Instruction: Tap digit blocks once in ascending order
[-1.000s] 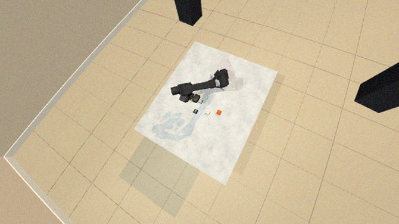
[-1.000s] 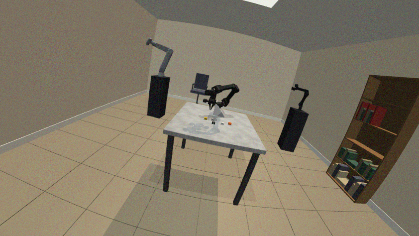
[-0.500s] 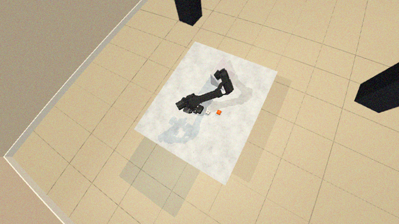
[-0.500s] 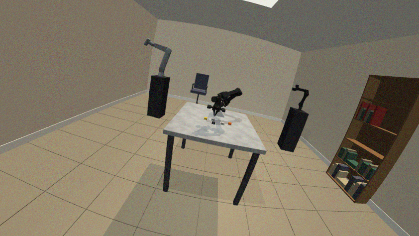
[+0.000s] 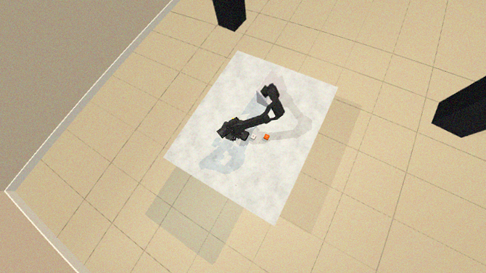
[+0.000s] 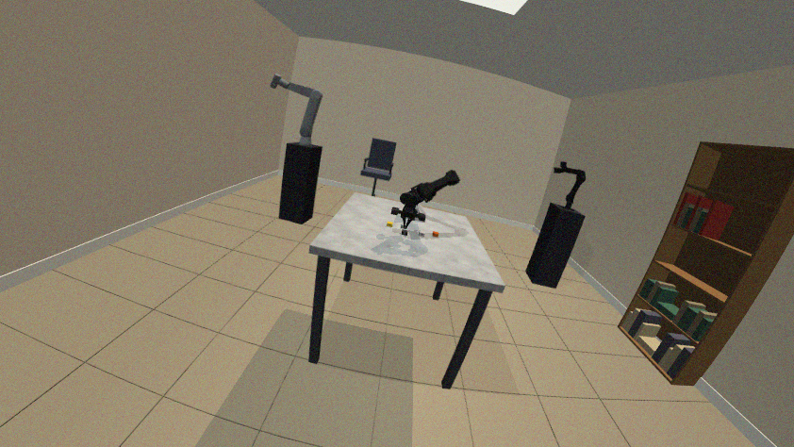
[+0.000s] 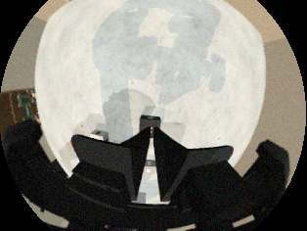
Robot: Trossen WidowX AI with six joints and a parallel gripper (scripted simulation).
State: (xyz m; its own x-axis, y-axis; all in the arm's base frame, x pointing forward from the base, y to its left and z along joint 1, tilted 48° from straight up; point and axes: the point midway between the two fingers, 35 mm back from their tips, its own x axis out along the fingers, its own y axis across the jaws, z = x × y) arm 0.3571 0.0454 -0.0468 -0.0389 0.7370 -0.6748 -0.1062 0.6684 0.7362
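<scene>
Now: gripper tip 1 cm past the black block and 2 cm above it. From my gripper tip the other things lie so: yellow block 9 cm behind, 10 cm to the right, 2 cm below; then white block 6 cm behind, 10 cm to the left, 2 cm below; then grey block 11 cm behind, 1 cm to the right, 2 cm below.
</scene>
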